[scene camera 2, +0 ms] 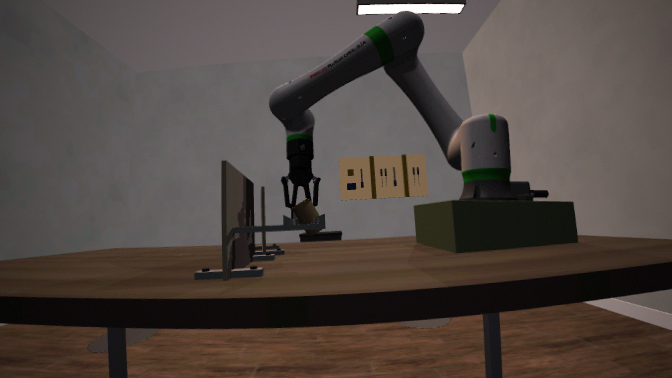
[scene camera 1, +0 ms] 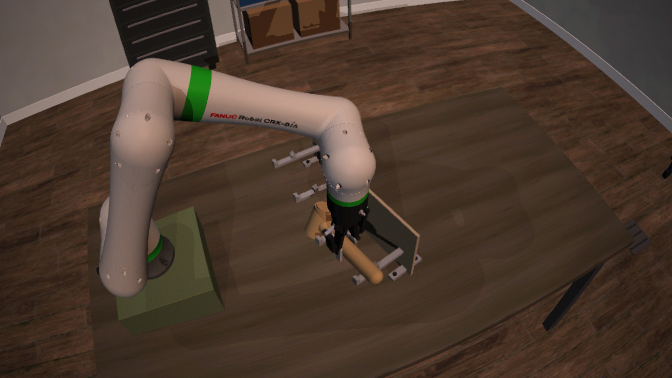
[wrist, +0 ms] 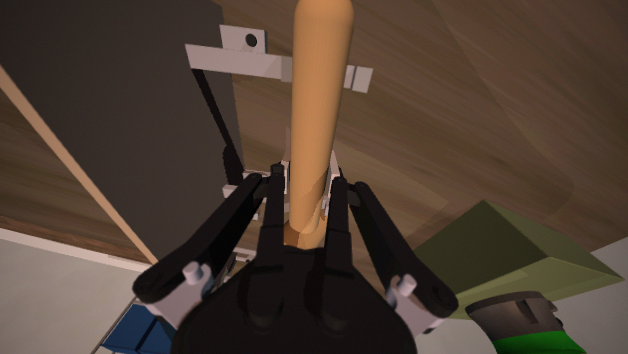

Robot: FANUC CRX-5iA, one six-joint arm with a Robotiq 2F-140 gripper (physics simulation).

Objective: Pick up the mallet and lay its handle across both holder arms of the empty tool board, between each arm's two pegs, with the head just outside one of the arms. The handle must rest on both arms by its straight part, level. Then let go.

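Pixels of known places: gripper, fingertip midpoint: (scene camera 1: 345, 252); arm's base at its link origin: (scene camera 2: 486, 203) (scene camera 1: 153, 258) (wrist: 500, 302).
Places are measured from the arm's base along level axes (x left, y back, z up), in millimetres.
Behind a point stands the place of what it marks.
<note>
The mallet's tan handle (scene camera 1: 362, 261) @(x -190, y -565, z 12 mm) (wrist: 321, 90) @(x -197, y -568, z 13 mm) runs over the near holder arm (scene camera 1: 390, 261) @(x -189, y -645, z -33 mm) (scene camera 2: 270, 228) @(x 291, y -521, z -31 mm) (wrist: 240, 62) @(x -180, y -641, z -30 mm), between its two pegs as seen from the wrist. Whether it touches the arm is unclear. The mallet's head (scene camera 1: 316, 220) @(x -28, y -490, z 17 mm) (scene camera 2: 306, 212) @(x 20, y -503, z 4 mm) looks tilted and is at the far end, beside the other holder arm (scene camera 1: 320, 240) @(x -71, y -486, z -17 mm), which is mostly hidden. The upright tool board (scene camera 1: 407, 240) @(x -180, y -692, z 31 mm) (scene camera 2: 227, 215) (wrist: 125, 125) @(x -129, y -673, z 49 mm) stands beside the handle. My gripper (scene camera 1: 348, 245) @(x -114, y -541, z -43 mm) (scene camera 2: 301, 206) (wrist: 309, 157) @(x -114, y -541, z -43 mm) points down and is shut on the handle near the head.
Further back are more holder arms (scene camera 1: 300, 154) @(x 279, y -521, z -27 mm) (scene camera 1: 310, 192) @(x 113, y -509, z -27 mm), partly behind my arm, and another upright board (scene camera 2: 263, 220) @(x 37, y -619, z -13 mm). My arm's green pedestal (scene camera 1: 170, 300) @(x -159, y -42, z 6 mm) (scene camera 2: 510, 225) @(x 140, y -18, z -58 mm) (wrist: 480, 245) @(x -95, y -168, z -42 mm) stands on the table (scene camera 1: 475, 175) @(x 72, y -1072, z -110 mm) (scene camera 2: 375, 265) @(x 245, y -339, z -110 mm). A shelf rack (scene camera 1: 350, 25) is beyond the table.
</note>
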